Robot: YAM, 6 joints.
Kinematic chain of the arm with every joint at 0, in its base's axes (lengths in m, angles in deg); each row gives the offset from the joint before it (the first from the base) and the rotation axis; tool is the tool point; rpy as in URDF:
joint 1: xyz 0 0 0.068 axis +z
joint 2: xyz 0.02 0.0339 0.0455 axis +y
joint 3: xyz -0.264 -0.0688 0 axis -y
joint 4: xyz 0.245 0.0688 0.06 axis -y
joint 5: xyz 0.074 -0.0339 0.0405 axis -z
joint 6: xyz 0.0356 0 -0.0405 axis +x
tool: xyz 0 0 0 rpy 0 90 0
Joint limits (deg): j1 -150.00..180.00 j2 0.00..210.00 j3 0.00..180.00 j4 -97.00..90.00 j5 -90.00..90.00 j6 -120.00..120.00
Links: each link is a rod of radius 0.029 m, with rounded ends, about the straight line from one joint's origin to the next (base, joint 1, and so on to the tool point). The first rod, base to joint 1, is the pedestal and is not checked.
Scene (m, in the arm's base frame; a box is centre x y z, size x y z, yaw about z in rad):
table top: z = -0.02
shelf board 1: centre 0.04 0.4 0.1 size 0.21 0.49 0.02 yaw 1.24
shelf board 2: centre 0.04 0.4 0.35 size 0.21 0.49 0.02 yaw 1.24
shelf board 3: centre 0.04 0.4 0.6 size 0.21 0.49 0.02 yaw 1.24
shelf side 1: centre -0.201 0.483 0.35 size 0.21 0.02 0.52 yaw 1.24
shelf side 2: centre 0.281 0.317 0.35 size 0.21 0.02 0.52 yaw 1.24
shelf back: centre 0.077 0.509 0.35 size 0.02 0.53 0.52 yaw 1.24
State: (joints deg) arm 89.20 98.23 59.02 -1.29 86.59 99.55
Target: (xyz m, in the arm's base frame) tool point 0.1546 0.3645 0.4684
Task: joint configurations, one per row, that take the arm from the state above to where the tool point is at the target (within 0.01 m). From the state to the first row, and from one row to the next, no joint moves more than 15 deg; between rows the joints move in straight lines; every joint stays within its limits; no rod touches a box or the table.
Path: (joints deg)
1: 94.19 86.26 49.65 -5.95 87.73 99.55
2: 99.19 74.29 40.28 -10.61 88.86 99.55
3: 104.18 62.32 30.91 -15.27 90.00 99.55
4: 93.86 62.27 45.08 -10.24 88.51 99.55
5: 83.55 62.22 59.25 -5.21 87.01 99.55
6: 73.23 62.17 73.43 -0.17 85.52 99.55
7: 72.83 75.42 84.17 3.55 82.71 99.55
8: 72.44 88.67 94.91 7.28 79.90 99.55
9: 72.04 101.93 105.64 11.01 77.09 99.55

